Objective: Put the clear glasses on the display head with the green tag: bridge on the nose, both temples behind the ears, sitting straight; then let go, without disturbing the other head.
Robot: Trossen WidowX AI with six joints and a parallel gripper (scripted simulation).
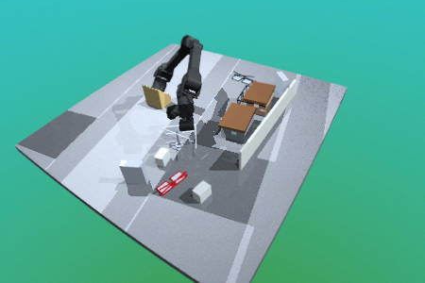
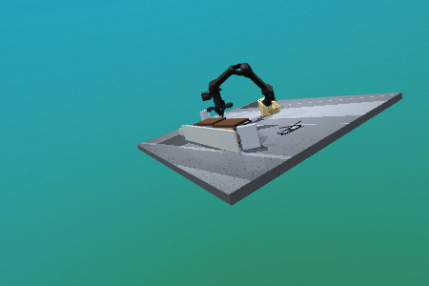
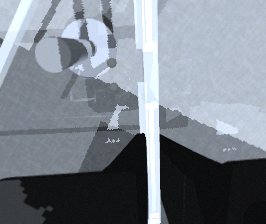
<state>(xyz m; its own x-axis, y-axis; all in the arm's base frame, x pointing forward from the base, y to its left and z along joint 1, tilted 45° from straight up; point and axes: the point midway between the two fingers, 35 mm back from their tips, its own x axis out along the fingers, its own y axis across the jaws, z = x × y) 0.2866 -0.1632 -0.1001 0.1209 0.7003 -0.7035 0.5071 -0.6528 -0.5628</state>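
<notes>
My gripper tip is now 20 mm past the thin pale stand, 50 mm to the left of it and 30 mm above it. From my gripper tip the other things lie so: display head (170 mm ahead, 110 mm to the left); long white panel (330 mm ahead, 210 mm to the left).
</notes>
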